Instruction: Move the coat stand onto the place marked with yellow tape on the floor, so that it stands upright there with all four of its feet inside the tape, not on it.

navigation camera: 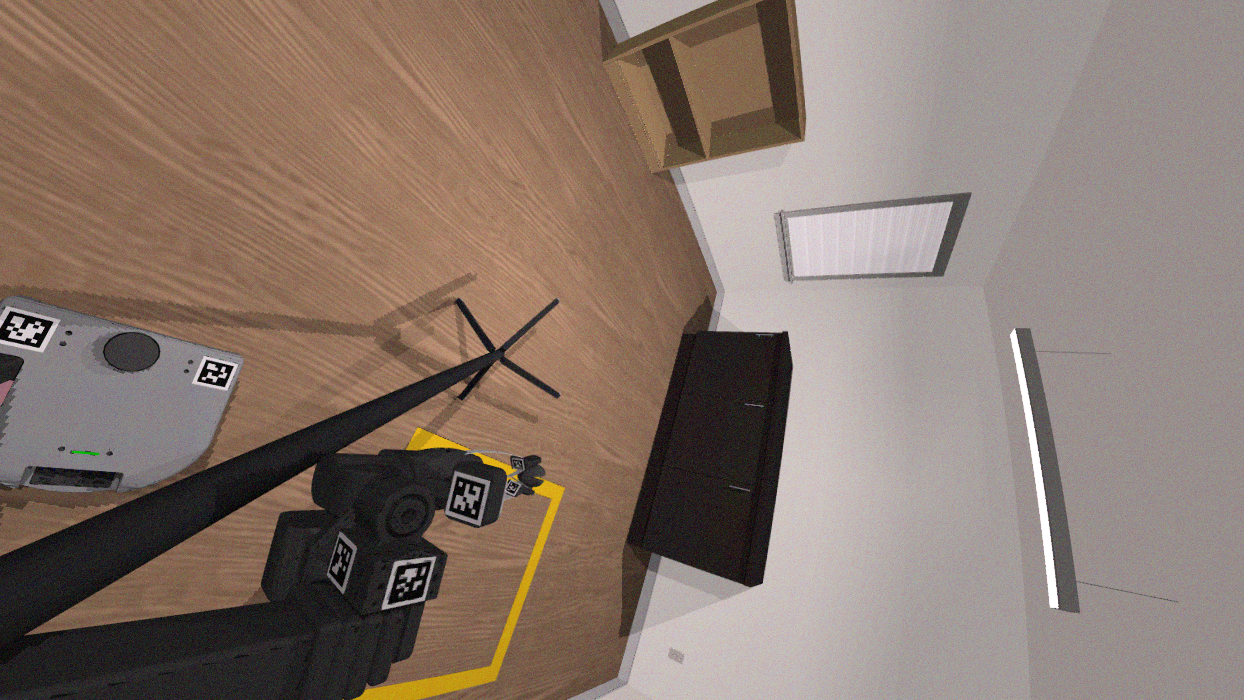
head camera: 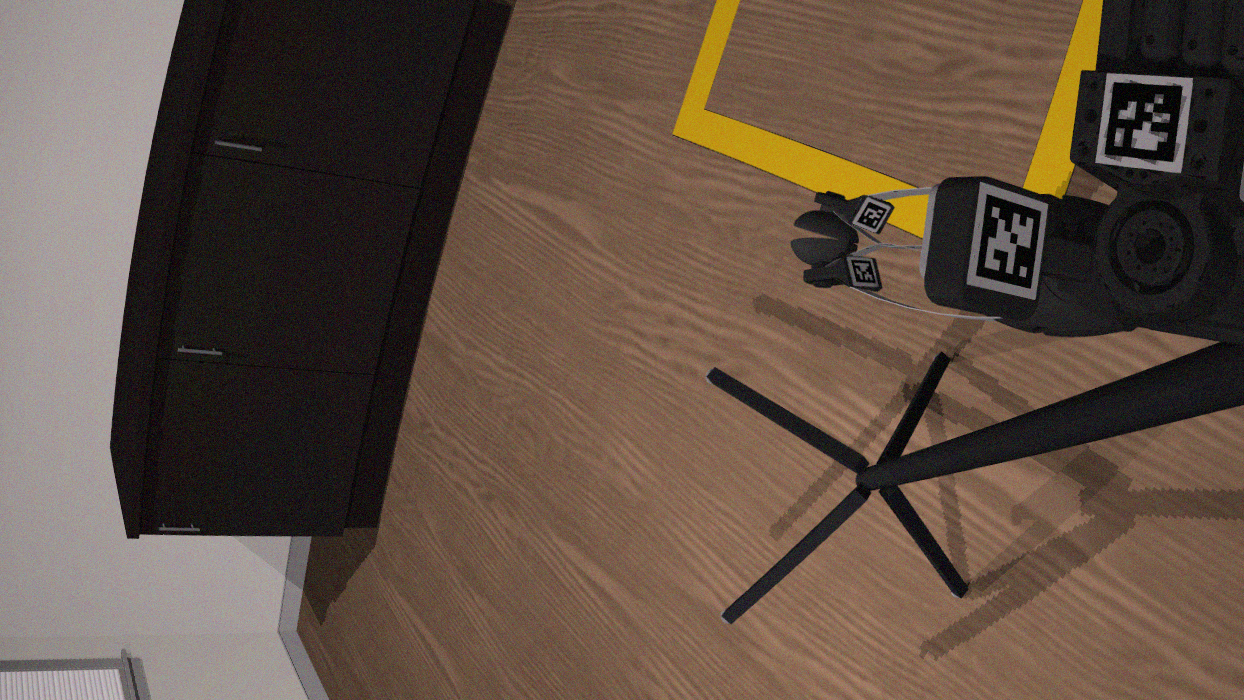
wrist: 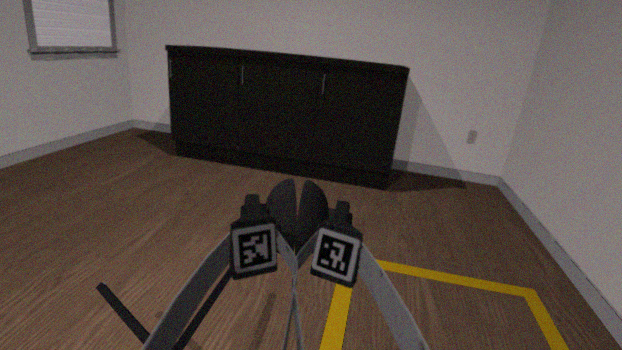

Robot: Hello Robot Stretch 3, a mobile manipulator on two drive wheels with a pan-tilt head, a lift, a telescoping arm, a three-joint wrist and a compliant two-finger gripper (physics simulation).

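Pixels of known places: gripper, fingertip midpoint: [navigation camera: 539, 474] [head camera: 803, 237] [wrist: 296, 205]; robot's base at its link origin: [navigation camera: 133, 349].
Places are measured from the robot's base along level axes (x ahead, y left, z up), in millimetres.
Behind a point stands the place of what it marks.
Note:
The black coat stand [head camera: 1043, 433] {x 79, y -311, z 715 mm} [navigation camera: 347, 424] {x 17, y -151, z 860 mm} stands upright on its four feet, beside the tape and outside it; two of its feet [wrist: 120, 307] {x 421, y -843, z 321 mm} show low at the left in the wrist view. Its top is out of view. The yellow tape outline [head camera: 782, 156] {x -209, y -1304, z 0 mm} [navigation camera: 526, 583] {x -724, y -1516, z 0 mm} [wrist: 450, 278] {x -756, y -1501, z 0 mm} lies on the floor, partly hidden by the arm and wrist. My gripper [head camera: 824, 237] {x -12, y -424, z 872 mm} [navigation camera: 530, 472] {x -12, y -424, z 872 mm} [wrist: 296, 205] {x -12, y -424, z 872 mm} is shut, its fingertips nearly together with nothing between them. It is apart from the pole, on the tape side, and appears over the near tape edge.
A dark cabinet [head camera: 287, 261] {x 231, y -2628, z 514 mm} [navigation camera: 713, 452] {x 131, y -2611, z 508 mm} [wrist: 285, 110] {x 185, y -2619, z 518 mm} stands against the wall beyond the stand and tape. A wooden shelf unit [navigation camera: 682, 104] {x 2349, y -1550, z 291 mm} stands along another wall. My grey base [navigation camera: 130, 409] {x -102, y -32, z 160 mm} is at the left in the navigation view, with the pole passing beside it.

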